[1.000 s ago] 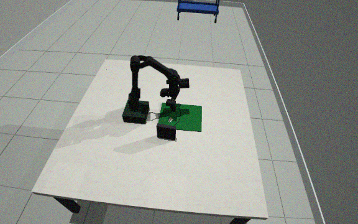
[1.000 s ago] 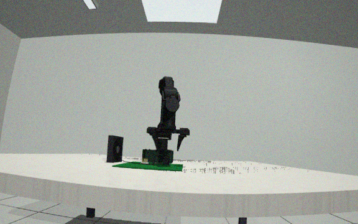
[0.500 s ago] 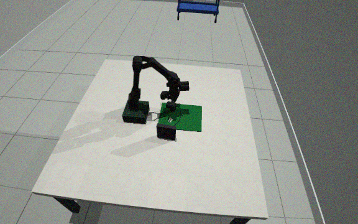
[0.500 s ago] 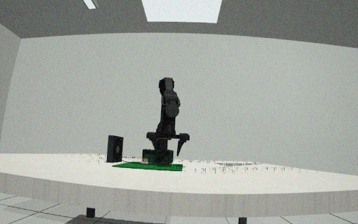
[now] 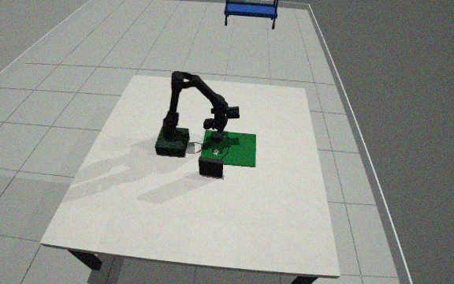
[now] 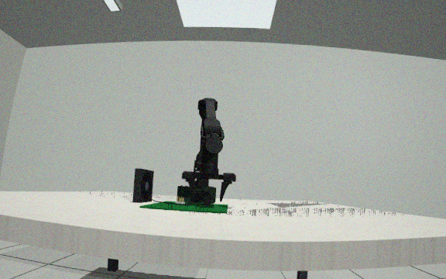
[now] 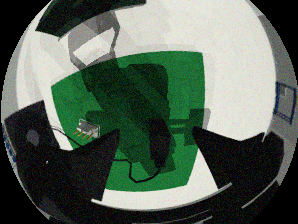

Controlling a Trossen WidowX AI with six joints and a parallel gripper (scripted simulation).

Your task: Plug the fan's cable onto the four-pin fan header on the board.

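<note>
Right now the pale fan header is 100 mm to the right of my gripper tip and 20 mm below it. Also, from my gripper tip: small black plug 10 mm ahead; green board 70 mm ahead, 50 mm to the right, 30 mm below; black fan 240 mm to the right, 40 mm above.
</note>
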